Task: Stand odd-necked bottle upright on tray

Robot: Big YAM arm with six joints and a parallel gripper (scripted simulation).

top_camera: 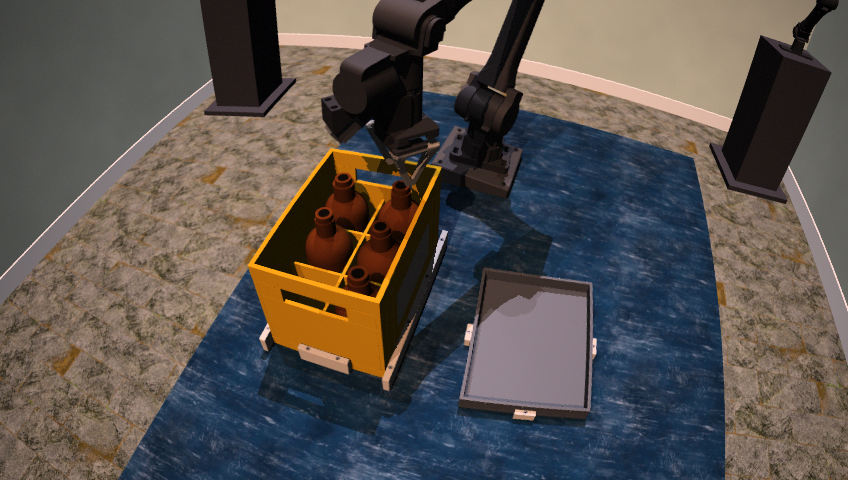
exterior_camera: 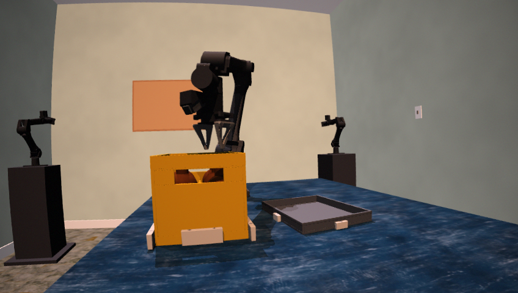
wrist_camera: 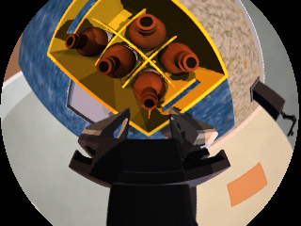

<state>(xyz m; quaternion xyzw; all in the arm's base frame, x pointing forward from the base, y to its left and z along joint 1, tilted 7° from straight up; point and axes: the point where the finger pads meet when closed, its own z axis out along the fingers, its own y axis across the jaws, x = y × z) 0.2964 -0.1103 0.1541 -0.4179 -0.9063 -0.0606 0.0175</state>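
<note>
My hand is 9 cm short of the orange crate, 5 cm to the left of it and 11 cm above it. Round my hand: dark grey tray 13 cm ahead, 23 cm to the left, 18 cm below.
</note>
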